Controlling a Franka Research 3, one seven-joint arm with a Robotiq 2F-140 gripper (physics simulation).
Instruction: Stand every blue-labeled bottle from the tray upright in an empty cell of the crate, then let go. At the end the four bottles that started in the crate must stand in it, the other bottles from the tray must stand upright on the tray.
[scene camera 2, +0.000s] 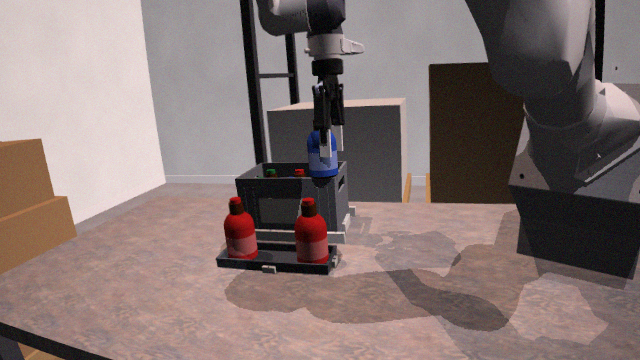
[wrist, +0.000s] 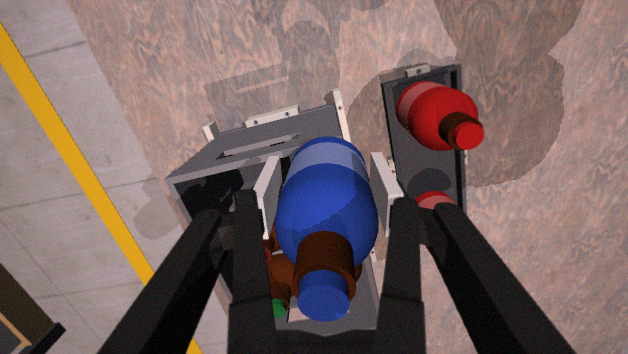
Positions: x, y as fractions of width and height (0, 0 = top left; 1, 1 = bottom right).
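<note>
I can see my gripper (scene camera 2: 0.52, 0.43) and, in the same view, a blue-labeled bottle (scene camera 2: 0.50, 0.47). A grey crate (scene camera 2: 0.43, 0.57) is there as well, together with a red bottle (scene camera 2: 0.49, 0.63) and a tray (scene camera 2: 0.44, 0.71). The wrist view gives me the crate (wrist: 0.37, 0.45) again, as it does the tray (wrist: 0.67, 0.48) and the blue-labeled bottle (wrist: 0.52, 0.63).
</note>
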